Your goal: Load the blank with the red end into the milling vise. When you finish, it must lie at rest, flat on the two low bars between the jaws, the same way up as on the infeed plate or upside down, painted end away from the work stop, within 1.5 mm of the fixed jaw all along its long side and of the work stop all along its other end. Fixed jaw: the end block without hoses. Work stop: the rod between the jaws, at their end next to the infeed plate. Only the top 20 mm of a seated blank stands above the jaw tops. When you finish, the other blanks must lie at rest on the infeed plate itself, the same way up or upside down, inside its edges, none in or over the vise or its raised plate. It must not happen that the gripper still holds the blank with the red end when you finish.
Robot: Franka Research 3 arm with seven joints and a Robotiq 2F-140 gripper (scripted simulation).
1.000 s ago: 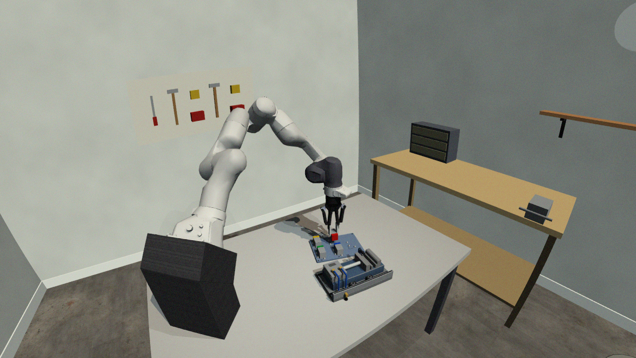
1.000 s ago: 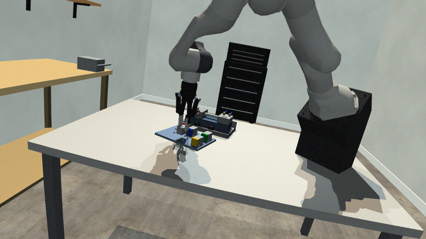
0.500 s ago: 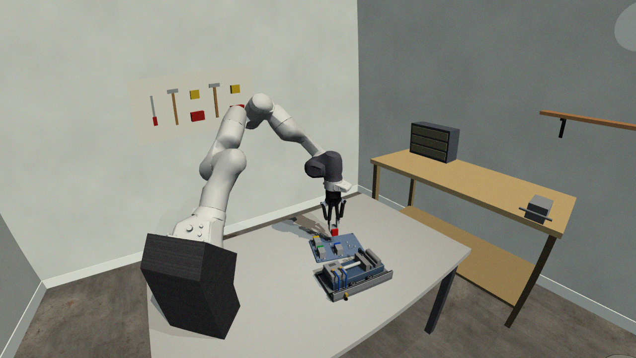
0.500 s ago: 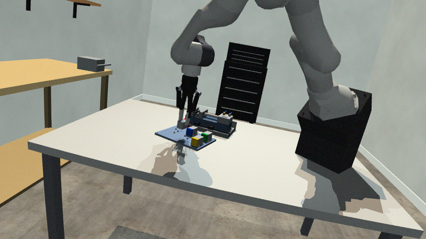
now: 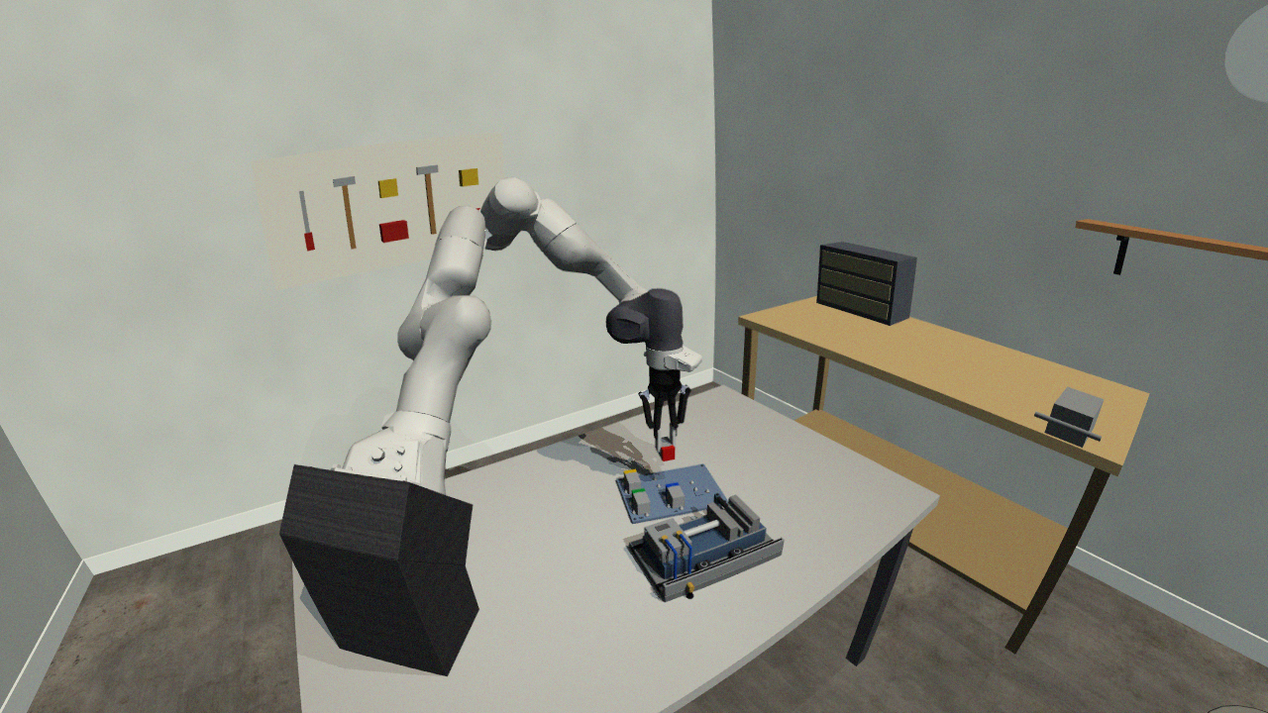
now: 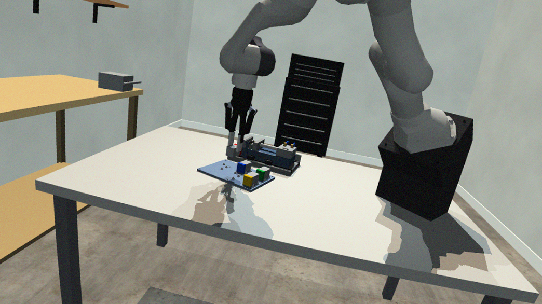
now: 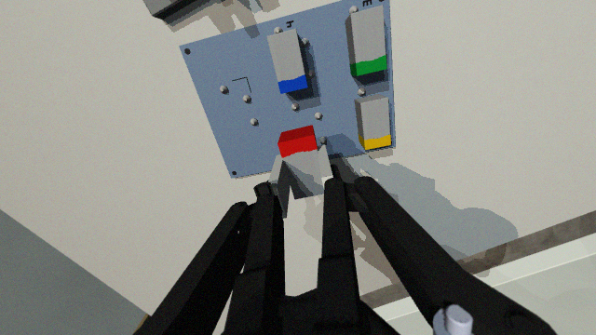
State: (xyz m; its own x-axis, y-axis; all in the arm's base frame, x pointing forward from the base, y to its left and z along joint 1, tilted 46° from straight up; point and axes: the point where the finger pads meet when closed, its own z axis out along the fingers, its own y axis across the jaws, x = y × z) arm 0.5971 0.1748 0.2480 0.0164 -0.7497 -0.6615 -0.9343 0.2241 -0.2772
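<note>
My gripper is now 27 cm to the left of the fixed jaw, 11 cm short of it and 7 cm above it. Also, from my hand: blue-ended blank 12 cm below, 9 cm to the right; then yellow-ended blank 12 cm below, 9 cm behind; then blue infeed plate 14 cm below, 5 cm to the right.
</note>
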